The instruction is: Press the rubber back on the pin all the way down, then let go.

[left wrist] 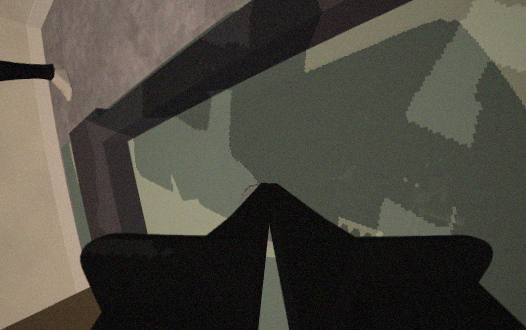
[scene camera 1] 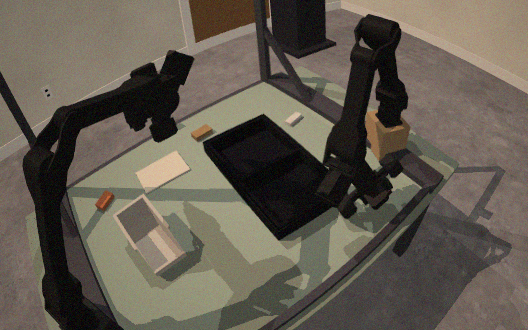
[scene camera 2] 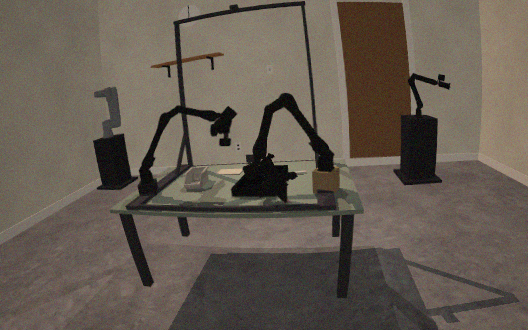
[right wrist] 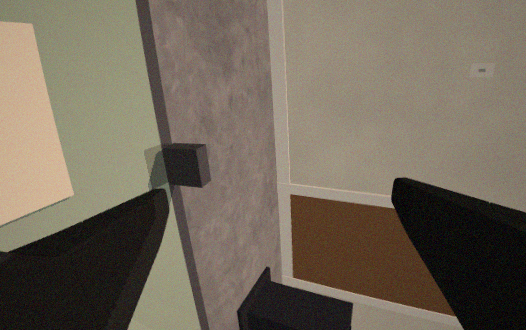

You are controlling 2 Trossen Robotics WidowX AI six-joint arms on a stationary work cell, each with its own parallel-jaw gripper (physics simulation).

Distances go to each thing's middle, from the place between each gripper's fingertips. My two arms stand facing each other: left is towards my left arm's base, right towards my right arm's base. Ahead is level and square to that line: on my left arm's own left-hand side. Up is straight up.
Scene:
My right hand is 220 mm short of the bin [scene camera 1: 146, 230], 160 mm to the left of it and 200 mm above it. The rest, counted from my right hand: black tray [scene camera 1: 277, 177] (220 mm ahead, 210 mm to the left, 210 mm below).
Right now my left hand is 27 cm past the black tray, 15 cm to the left of it and 2 cm below it. From my left hand the other things lie so: bin 27 cm behind, 52 cm to the right, 3 cm above.

